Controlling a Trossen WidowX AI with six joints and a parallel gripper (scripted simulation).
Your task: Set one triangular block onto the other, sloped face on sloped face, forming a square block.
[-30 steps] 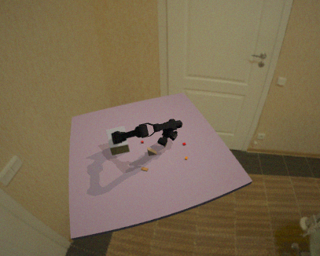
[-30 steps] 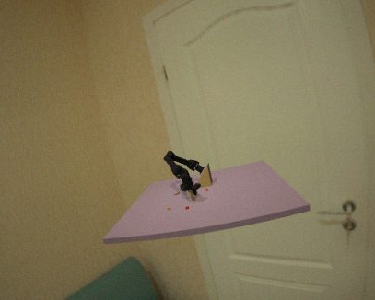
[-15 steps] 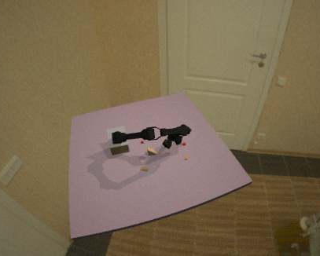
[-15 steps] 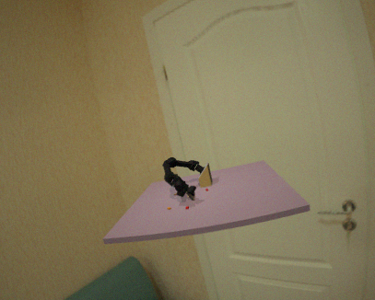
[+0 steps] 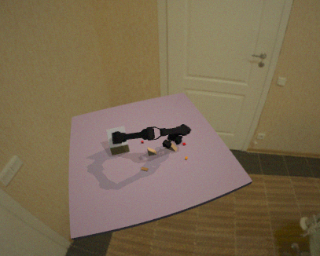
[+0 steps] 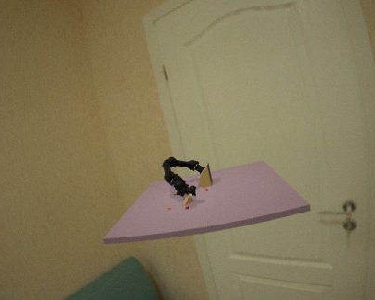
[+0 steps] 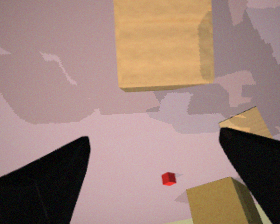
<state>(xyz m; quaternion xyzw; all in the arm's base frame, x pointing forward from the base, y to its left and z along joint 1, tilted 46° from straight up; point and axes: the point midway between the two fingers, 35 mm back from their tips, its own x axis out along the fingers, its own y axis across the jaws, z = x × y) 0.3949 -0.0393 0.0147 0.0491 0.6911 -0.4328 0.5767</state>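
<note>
My gripper tip is now 40 mm short of the wooden triangular block, 30 mm to the left of it and 10 mm above it. Round my gripper tip: orange cube 160 mm to the right, 130 mm ahead, 40 mm below; then small tan piece 200 mm to the right, 190 mm behind, 40 mm below.
</note>
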